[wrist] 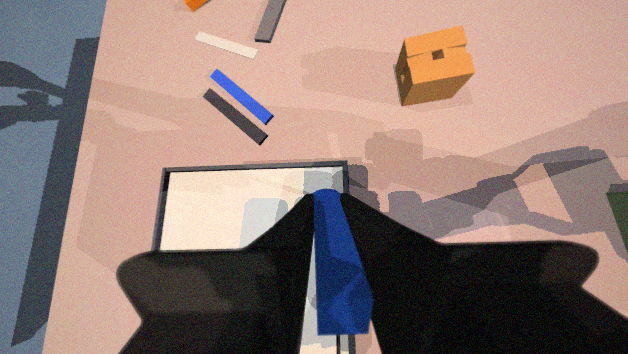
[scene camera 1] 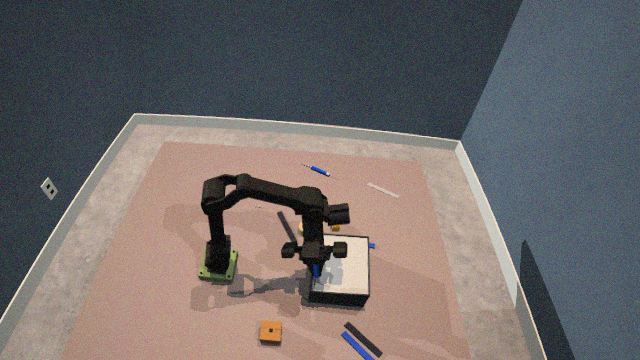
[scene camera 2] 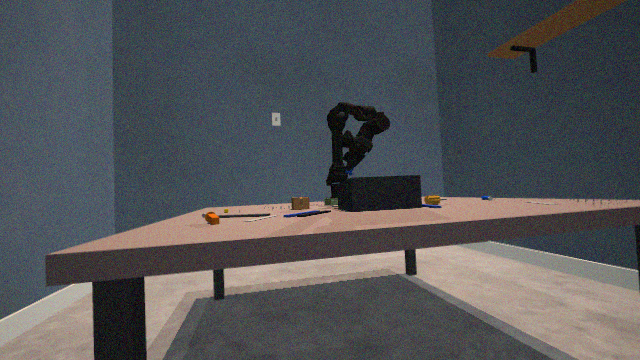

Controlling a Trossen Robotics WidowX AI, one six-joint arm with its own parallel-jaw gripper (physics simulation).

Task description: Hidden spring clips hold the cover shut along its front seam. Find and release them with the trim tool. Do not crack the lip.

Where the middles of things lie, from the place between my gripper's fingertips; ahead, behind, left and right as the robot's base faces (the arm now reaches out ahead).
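The blue trim tool (wrist: 344, 301) is 20 mm to the left of my hand. As for the orange block (wrist: 434, 66), I find it 160 mm to the right of my hand, 120 mm behind it and 110 mm below it. I also see the cover (scene camera 1: 342, 275), which is 50 mm below my hand, 70 mm to the left of it and 80 mm ahead of it.
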